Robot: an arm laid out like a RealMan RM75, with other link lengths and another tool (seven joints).
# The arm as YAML. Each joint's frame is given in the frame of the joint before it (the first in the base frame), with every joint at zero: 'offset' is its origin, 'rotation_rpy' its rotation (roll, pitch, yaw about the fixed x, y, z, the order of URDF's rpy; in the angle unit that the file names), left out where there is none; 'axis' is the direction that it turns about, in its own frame. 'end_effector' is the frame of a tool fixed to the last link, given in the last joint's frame.
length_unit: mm
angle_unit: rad
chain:
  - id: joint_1
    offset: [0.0, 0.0, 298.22]
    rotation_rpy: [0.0, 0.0, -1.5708]
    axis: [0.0, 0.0, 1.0]
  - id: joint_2
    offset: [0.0, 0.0, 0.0]
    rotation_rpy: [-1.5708, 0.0, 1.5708]
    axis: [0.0, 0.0, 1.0]
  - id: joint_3
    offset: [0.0, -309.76, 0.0]
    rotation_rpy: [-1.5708, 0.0, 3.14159]
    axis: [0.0, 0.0, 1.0]
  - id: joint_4
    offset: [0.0, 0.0, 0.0]
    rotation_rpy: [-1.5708, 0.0, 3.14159]
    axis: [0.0, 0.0, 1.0]
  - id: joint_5
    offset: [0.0, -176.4, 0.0]
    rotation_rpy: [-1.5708, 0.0, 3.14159]
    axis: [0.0, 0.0, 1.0]
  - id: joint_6
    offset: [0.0, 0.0, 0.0]
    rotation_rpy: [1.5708, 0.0, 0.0]
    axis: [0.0, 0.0, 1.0]
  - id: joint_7
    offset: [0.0, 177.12, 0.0]
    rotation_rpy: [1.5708, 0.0, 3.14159]
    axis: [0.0, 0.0, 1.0]
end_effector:
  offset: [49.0, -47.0, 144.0]
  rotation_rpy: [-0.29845, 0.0, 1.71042]
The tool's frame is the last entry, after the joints.
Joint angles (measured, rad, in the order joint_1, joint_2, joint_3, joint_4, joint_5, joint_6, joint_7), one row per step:
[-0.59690, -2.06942, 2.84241, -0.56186, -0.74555, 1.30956, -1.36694]
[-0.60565, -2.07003, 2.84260, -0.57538, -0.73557, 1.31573, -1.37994]
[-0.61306, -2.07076, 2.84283, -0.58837, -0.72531, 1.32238, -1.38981]
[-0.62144, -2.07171, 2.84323, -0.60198, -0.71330, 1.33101, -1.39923]
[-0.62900, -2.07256, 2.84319, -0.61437, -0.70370, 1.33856, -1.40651]
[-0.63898, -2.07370, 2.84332, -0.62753, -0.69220, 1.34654, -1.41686]
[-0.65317, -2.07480, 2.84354, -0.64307, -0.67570, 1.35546, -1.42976]
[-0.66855, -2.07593, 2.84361, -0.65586, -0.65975, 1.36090, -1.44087]
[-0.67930, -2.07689, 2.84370, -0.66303, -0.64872, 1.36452, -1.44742]
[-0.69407, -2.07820, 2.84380, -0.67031, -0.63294, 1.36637, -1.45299]
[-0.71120, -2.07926, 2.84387, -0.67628, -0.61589, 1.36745, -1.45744]
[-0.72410, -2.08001, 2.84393, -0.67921, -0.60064, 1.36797, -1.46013]
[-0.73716, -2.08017, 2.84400, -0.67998, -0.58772, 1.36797, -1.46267]
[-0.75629, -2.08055, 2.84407, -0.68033, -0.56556, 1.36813, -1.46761]
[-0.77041, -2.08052, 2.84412, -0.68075, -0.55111, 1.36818, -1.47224]
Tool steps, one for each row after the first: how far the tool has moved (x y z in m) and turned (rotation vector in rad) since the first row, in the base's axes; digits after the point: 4 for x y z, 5 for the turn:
[0.0028, 0.0020, 0.0000, -0.00664, 0.00156, -0.00346]
[0.0053, 0.0033, -0.0004, -0.01369, 0.00518, -0.00748]
[0.0088, 0.0047, -0.0013, -0.02284, 0.00948, -0.01391]
[0.0119, 0.0061, -0.0017, -0.02949, 0.01389, -0.01979]
[0.0160, 0.0080, -0.0027, -0.03823, 0.01688, -0.02633]
[0.0216, 0.0108, -0.0045, -0.05095, 0.02170, -0.03503]
[0.0273, 0.0141, -0.0066, -0.06291, 0.02714, -0.04338]
[0.0317, 0.0163, -0.0086, -0.07185, 0.03049, -0.05007]
[0.0373, 0.0193, -0.0118, -0.08428, 0.03769, -0.05906]
[0.0442, 0.0230, -0.0155, -0.09768, 0.04615, -0.07042]
[0.0493, 0.0254, -0.0192, -0.11031, 0.05324, -0.07914]
[0.0549, 0.0280, -0.0225, -0.12128, 0.05848, -0.08862]
[0.0628, 0.0314, -0.0286, -0.14069, 0.06618, -0.10163]
[0.0687, 0.0340, -0.0322, -0.15307, 0.07080, -0.11076]

